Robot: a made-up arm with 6 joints. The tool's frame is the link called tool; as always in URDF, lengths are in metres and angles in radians. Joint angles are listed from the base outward.
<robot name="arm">
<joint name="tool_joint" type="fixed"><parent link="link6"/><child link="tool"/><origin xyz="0.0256 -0.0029 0.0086" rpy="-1.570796 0 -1.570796"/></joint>
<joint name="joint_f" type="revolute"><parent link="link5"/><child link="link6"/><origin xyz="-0.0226 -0.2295 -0.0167"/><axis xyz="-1 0 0"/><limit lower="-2.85" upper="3.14"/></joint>
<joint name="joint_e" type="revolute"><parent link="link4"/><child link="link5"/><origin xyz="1.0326 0.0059 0.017"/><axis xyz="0 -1 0"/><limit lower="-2.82" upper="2.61"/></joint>
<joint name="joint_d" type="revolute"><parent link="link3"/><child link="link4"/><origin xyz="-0.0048 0.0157 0.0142"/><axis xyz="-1 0 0"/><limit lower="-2.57" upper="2.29"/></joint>
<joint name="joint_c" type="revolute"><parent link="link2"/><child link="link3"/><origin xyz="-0.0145 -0.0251 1.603"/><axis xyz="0 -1 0"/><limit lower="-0.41" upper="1.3"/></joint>
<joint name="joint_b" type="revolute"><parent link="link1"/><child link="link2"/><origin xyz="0.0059 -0.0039 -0.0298"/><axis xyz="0 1 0"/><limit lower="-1.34" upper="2.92"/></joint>
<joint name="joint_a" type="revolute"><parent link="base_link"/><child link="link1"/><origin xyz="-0.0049 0.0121 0.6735"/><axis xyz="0 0 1"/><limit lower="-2.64" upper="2.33"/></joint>
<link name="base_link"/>
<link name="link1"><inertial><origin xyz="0.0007 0.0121 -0.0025"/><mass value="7.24"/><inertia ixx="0.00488" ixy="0" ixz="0" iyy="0.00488" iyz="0" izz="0.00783"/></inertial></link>
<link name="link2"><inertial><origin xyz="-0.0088 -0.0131 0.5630"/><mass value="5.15"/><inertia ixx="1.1" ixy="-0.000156" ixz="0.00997" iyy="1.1" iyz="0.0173" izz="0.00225"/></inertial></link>
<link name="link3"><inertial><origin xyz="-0.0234 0.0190 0.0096"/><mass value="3"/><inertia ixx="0.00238" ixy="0" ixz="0" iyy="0.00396" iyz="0" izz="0.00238"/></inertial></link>
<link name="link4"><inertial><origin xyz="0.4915 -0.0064 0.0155"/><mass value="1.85"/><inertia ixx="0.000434" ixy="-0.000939" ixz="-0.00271" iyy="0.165" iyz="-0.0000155" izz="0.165"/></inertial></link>
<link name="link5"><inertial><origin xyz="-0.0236 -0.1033 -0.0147"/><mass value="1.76"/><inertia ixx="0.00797" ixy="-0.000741" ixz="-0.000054" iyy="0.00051" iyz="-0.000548" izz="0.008"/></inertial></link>
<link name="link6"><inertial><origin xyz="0.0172 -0.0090 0.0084"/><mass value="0.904"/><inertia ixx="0.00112" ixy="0" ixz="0" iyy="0.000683" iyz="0" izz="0.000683"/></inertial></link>
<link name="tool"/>
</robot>
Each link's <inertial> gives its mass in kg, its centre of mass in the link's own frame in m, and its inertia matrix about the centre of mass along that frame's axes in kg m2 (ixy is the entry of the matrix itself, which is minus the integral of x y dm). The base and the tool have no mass. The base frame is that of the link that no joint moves.
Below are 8 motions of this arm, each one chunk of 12 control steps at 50 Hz.
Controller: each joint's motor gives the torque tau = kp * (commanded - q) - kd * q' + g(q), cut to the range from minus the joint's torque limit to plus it. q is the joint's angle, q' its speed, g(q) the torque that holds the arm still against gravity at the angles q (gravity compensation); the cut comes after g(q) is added. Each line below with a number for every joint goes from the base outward.
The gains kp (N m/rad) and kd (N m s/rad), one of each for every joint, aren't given. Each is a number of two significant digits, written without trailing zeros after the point. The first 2 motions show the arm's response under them.
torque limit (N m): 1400 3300 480 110 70 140
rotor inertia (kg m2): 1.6 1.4 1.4 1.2 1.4 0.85
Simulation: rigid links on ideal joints. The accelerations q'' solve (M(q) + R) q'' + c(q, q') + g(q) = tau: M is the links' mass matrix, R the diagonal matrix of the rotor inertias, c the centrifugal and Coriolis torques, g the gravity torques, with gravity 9.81 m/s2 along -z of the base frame. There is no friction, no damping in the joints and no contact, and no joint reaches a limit. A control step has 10 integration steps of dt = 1/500 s. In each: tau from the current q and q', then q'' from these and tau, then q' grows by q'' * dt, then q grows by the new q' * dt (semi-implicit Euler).
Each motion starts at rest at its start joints. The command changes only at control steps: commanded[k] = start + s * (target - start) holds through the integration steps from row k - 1 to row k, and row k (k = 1, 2, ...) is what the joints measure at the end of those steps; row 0 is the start. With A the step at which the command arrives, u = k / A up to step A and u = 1 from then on. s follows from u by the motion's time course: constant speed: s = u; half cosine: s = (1 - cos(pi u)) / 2; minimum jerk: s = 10 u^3 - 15 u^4 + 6 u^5; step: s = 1 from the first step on.
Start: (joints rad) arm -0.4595 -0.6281 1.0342 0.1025 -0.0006 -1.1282
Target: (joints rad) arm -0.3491 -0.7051 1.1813 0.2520 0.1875 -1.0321
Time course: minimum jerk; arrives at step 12
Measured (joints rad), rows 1 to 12:
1: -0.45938 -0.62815 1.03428 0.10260 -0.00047 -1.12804
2: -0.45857 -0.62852 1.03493 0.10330 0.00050 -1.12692
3: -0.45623 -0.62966 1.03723 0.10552 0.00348 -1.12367
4: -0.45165 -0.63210 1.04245 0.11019 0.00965 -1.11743
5: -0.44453 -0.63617 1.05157 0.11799 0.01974 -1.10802
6: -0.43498 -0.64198 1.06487 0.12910 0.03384 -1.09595
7: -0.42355 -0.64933 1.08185 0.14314 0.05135 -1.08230
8: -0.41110 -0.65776 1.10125 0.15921 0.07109 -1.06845
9: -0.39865 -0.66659 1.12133 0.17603 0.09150 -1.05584
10: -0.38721 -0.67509 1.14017 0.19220 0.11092 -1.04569
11: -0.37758 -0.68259 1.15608 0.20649 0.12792 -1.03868
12: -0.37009 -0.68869 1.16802 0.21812 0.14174 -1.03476
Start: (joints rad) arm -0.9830 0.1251 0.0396 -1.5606 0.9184 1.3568
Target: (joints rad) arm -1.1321 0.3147 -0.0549 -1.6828 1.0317 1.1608
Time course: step
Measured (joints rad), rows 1 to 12:
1: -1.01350 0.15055 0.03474 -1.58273 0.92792 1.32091
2: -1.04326 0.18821 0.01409 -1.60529 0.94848 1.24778
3: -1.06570 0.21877 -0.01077 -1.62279 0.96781 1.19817
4: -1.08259 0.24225 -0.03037 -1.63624 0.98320 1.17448
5: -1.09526 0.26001 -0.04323 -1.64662 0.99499 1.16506
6: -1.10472 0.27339 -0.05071 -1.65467 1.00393 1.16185
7: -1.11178 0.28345 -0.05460 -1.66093 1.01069 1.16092
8: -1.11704 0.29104 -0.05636 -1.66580 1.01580 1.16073
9: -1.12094 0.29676 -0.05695 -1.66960 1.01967 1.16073
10: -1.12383 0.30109 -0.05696 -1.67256 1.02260 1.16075
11: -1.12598 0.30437 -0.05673 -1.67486 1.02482 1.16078
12: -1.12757 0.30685 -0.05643 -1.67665 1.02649 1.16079
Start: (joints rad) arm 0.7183 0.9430 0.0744 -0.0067 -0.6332 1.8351
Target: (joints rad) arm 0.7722 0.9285 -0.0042 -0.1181 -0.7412 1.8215
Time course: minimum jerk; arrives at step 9
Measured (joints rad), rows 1 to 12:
1: 0.71838 0.94296 0.07423 -0.00689 -0.63337 1.83505
2: 0.71899 0.94270 0.07303 -0.00821 -0.63455 1.83469
3: 0.72082 0.94204 0.06957 -0.01200 -0.63801 1.83374
4: 0.72445 0.94090 0.06297 -0.01923 -0.64469 1.83207
5: 0.72999 0.93934 0.05326 -0.02999 -0.65473 1.82982
6: 0.73701 0.93755 0.04143 -0.04337 -0.66732 1.82733
7: 0.74462 0.93577 0.02914 -0.05773 -0.68095 1.82503
8: 0.75178 0.93422 0.01820 -0.07121 -0.69387 1.82331
9: 0.75766 0.93301 0.00987 -0.08243 -0.70476 1.82229
10: 0.76206 0.93206 0.00424 -0.09116 -0.71334 1.82181
11: 0.76520 0.93131 0.00071 -0.09776 -0.71993 1.82162
12: 0.76738 0.93070 -0.00140 -0.10274 -0.72497 1.82155

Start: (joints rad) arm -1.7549 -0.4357 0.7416 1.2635 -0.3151 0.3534
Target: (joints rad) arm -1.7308 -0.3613 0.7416 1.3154 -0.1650 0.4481
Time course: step
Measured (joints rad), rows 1 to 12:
1: -1.74923 -0.42340 0.75321 1.27232 -0.30450 0.38167
2: -1.74462 -0.40981 0.75346 1.28237 -0.27863 0.41589
3: -1.74114 -0.39827 0.74859 1.29015 -0.25295 0.43518
4: -1.73853 -0.38903 0.74351 1.29602 -0.23217 0.44365
5: -1.73657 -0.38191 0.73988 1.30048 -0.21612 0.44683
6: -1.73511 -0.37655 0.73788 1.30390 -0.20385 0.44785
7: -1.73402 -0.37257 0.73715 1.30654 -0.19452 0.44811
8: -1.73321 -0.36964 0.73721 1.30858 -0.18743 0.44816
9: -1.73260 -0.36750 0.73769 1.31015 -0.18205 0.44814
10: -1.73215 -0.36592 0.73834 1.31137 -0.17796 0.44813
11: -1.73181 -0.36475 0.73899 1.31231 -0.17485 0.44812
12: -1.73156 -0.36389 0.73957 1.31303 -0.17249 0.44811

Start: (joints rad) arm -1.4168 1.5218 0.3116 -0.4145 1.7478 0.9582
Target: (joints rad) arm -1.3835 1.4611 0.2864 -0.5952 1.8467 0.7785
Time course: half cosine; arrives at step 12
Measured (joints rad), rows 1 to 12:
1: -1.41673 1.52161 0.31143 -0.41499 1.74803 0.95719
2: -1.41643 1.52087 0.31082 -0.41704 1.74901 0.95317
3: -1.41568 1.51928 0.30967 -0.42156 1.75126 0.94472
4: -1.41436 1.51666 0.30798 -0.42908 1.75509 0.93158
5: -1.41238 1.51298 0.30584 -0.43972 1.76061 0.91431
6: -1.40979 1.50834 0.30337 -0.45324 1.76773 0.89395
7: -1.40667 1.50293 0.30071 -0.46908 1.77617 0.87186
8: -1.40321 1.49703 0.29803 -0.48645 1.78552 0.84953
9: -1.39958 1.49096 0.29549 -0.50437 1.79528 0.82848
10: -1.39603 1.48509 0.29325 -0.52180 1.80487 0.81015
11: -1.39278 1.47977 0.29144 -0.53768 1.81370 0.79579
12: -1.39004 1.47535 0.29017 -0.55101 1.82124 0.78637

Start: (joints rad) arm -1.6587 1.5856 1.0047 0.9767 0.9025 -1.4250
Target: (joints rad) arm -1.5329 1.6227 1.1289 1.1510 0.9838 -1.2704
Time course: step
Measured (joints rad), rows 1 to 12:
1: -1.65073 1.59439 1.03263 0.98852 0.91174 -1.38983
2: -1.63050 1.60136 1.06181 1.01829 0.92681 -1.33185
3: -1.60659 1.60603 1.08474 1.04854 0.94005 -1.29600
4: -1.58472 1.60940 1.10123 1.07388 0.95051 -1.27953
5: -1.56709 1.61201 1.11224 1.09391 0.95855 -1.27316
6: -1.55404 1.61414 1.11916 1.10920 0.96468 -1.27104
7: -1.54501 1.61591 1.12326 1.12061 0.96933 -1.27045
8: -1.53914 1.61736 1.12558 1.12896 0.97285 -1.27033
9: -1.53558 1.61856 1.12684 1.13500 0.97551 -1.27034
10: -1.53358 1.61952 1.12751 1.13933 0.97752 -1.27036
11: -1.53258 1.62027 1.12787 1.14244 0.97905 -1.27038
12: -1.53218 1.62086 1.12808 1.14466 0.98020 -1.27039

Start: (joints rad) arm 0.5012 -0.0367 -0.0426 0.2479 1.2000 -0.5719
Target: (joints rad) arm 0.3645 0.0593 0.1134 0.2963 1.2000 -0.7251
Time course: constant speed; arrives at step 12
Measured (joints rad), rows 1 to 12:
1: 0.49845 -0.03514 -0.03976 0.24841 1.19995 -0.57608
2: 0.49355 -0.03205 -0.03365 0.24968 1.19990 -0.58477
3: 0.48703 -0.02782 -0.02505 0.25164 1.19988 -0.59593
4: 0.47930 -0.02272 -0.01477 0.25417 1.19988 -0.60815
5: 0.47066 -0.01694 -0.00342 0.25710 1.19988 -0.62076
6: 0.46134 -0.01065 0.00858 0.26033 1.19990 -0.63349
7: 0.45150 -0.00396 0.02096 0.26377 1.19991 -0.64625
8: 0.44127 0.00304 0.03357 0.26736 1.19993 -0.65902
9: 0.43075 0.01027 0.04632 0.27105 1.19994 -0.67179
10: 0.42002 0.01769 0.05914 0.27483 1.19996 -0.68456
11: 0.40912 0.02525 0.07202 0.27866 1.19997 -0.69733
12: 0.39810 0.03291 0.08492 0.28254 1.19998 -0.71010

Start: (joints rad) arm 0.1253 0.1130 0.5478 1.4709 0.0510 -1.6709
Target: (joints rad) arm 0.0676 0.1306 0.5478 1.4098 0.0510 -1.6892
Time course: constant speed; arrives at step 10
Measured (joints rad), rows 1 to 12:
1: 0.12396 0.11330 0.54805 1.47010 0.05097 -1.67149
2: 0.12151 0.11392 0.54830 1.46808 0.05095 -1.67274
3: 0.11821 0.11481 0.54844 1.46505 0.05093 -1.67433
4: 0.11429 0.11592 0.54847 1.46125 0.05093 -1.67609
5: 0.10991 0.11720 0.54842 1.45689 0.05093 -1.67789
6: 0.10517 0.11860 0.54834 1.45208 0.05093 -1.67972
7: 0.10017 0.12009 0.54824 1.44696 0.05094 -1.68155
8: 0.09498 0.12165 0.54815 1.44159 0.05095 -1.68339
9: 0.08964 0.12326 0.54806 1.43604 0.05096 -1.68522
10: 0.08419 0.12491 0.54799 1.43035 0.05096 -1.68705
11: 0.07999 0.12629 0.54769 1.42534 0.05100 -1.68828
12: 0.07685 0.12736 0.54740 1.42149 0.05103 -1.68887

